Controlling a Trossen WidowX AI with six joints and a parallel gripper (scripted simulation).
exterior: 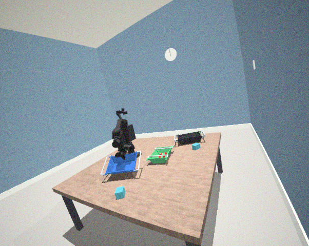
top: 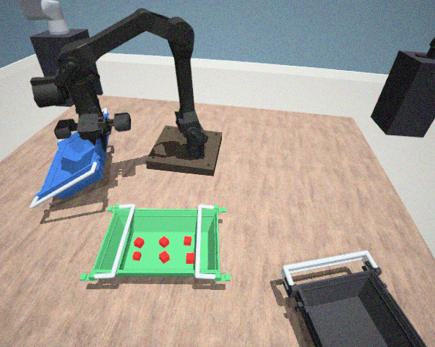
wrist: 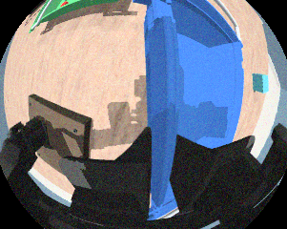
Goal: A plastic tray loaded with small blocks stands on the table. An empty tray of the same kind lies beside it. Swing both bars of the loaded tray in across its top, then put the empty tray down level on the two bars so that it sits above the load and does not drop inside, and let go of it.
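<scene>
The blue tray is 70 mm to the right of my gripper tip and 20 mm ahead of it.
</scene>
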